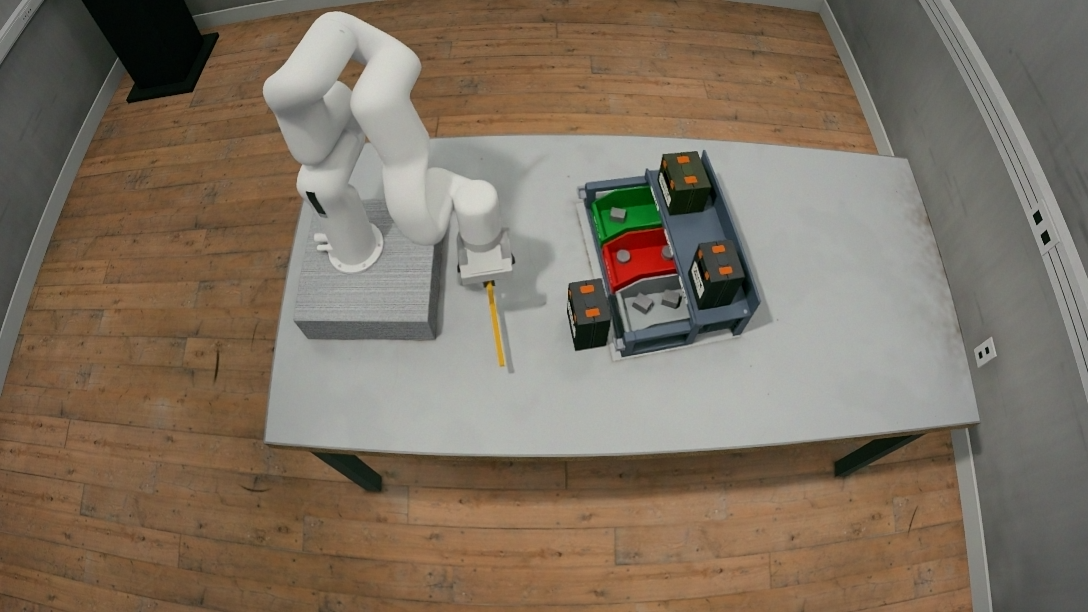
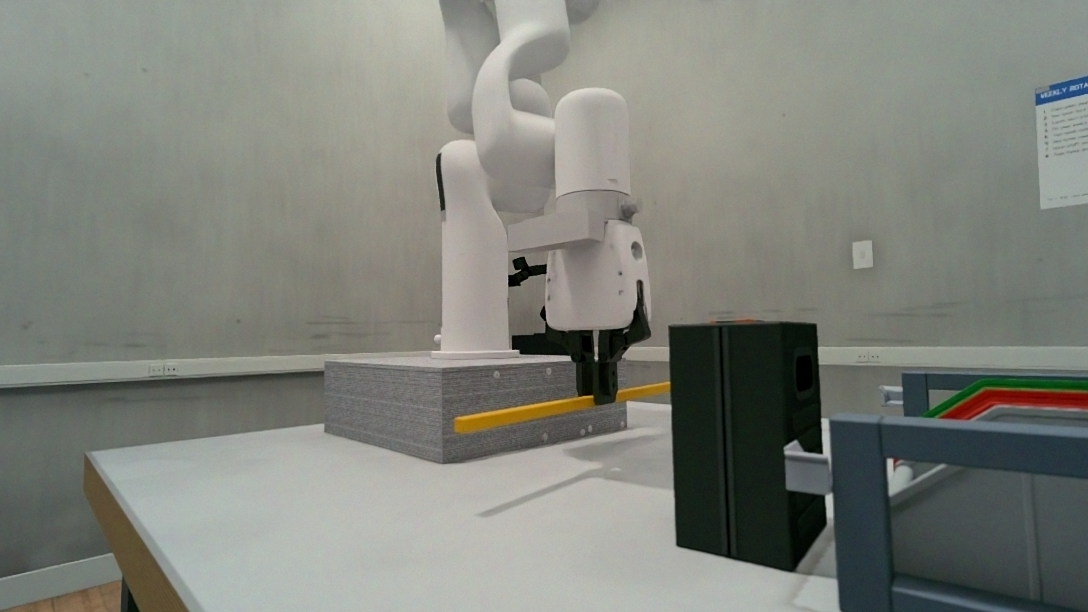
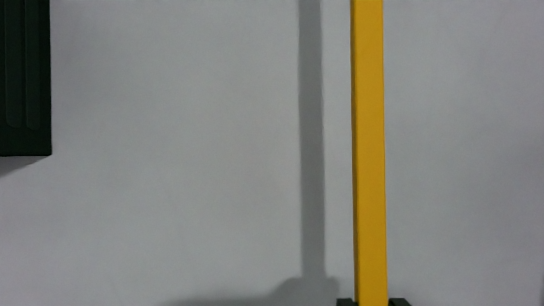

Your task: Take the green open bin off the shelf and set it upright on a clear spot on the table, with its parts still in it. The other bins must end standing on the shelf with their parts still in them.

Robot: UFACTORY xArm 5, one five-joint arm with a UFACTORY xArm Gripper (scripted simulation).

Labels:
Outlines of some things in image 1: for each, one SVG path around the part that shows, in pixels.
A green open bin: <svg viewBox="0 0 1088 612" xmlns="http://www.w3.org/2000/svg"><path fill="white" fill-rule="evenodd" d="M650 186L614 190L592 202L591 214L601 249L603 245L627 232L663 227L661 222L658 222L661 220ZM612 207L626 209L624 223L610 221Z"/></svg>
A red bin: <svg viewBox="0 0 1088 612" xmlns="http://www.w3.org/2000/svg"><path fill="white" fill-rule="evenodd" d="M663 228L628 232L603 245L604 251L602 250L602 256L612 294L642 278L677 274L673 260L667 261L661 256L663 247L668 245ZM619 250L626 250L630 253L630 260L625 265L621 265L616 261L616 255Z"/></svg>

